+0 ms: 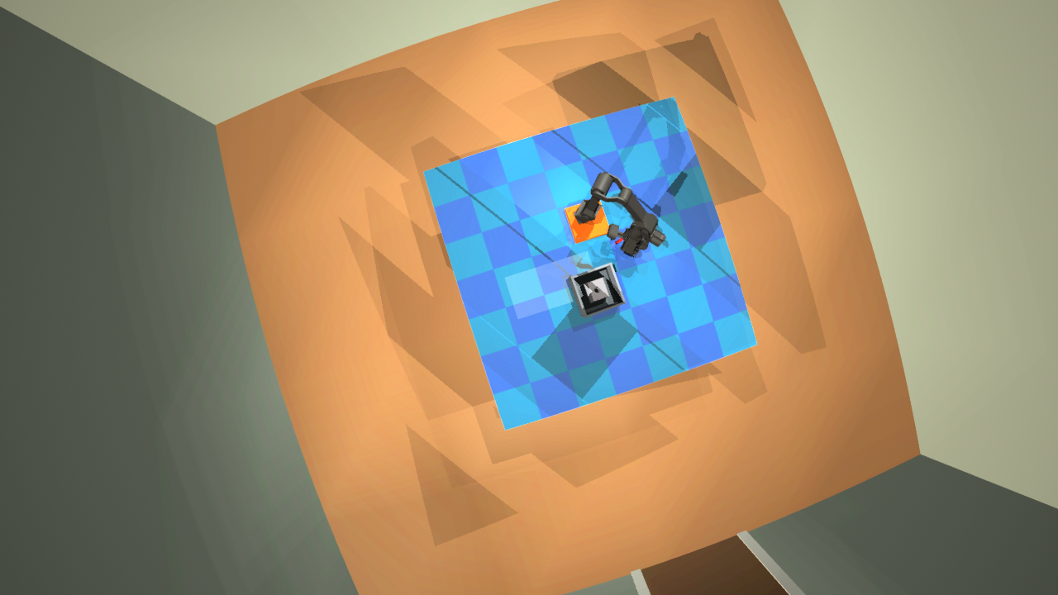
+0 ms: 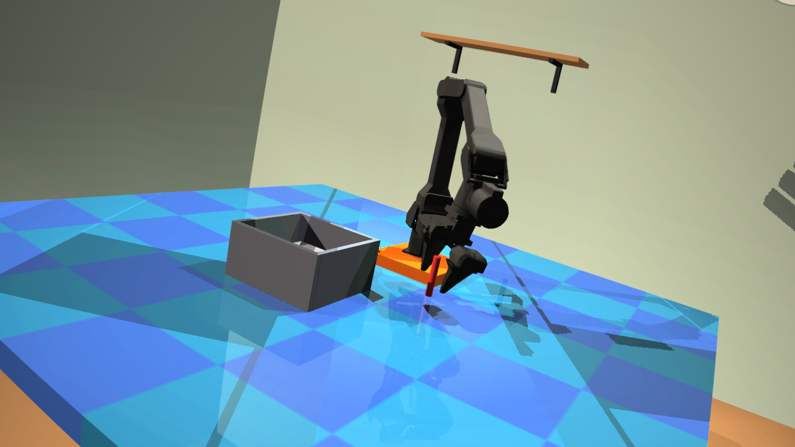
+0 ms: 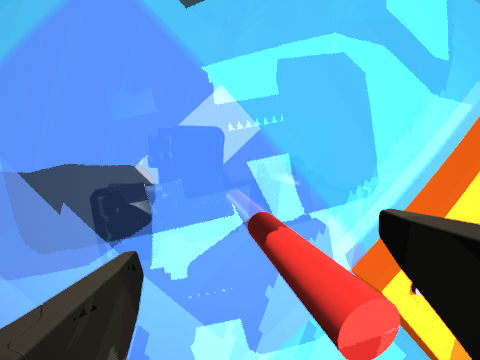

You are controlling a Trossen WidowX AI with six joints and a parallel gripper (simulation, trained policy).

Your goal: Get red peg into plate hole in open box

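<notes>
The red peg is 1 cm behind my gripper tip and 1 cm above it. Also, from my gripper tip: light plate 14 cm ahead, 20 cm to the right, 1 cm above; then grey box 14 cm ahead, 20 cm to the right, 1 cm below.
</notes>
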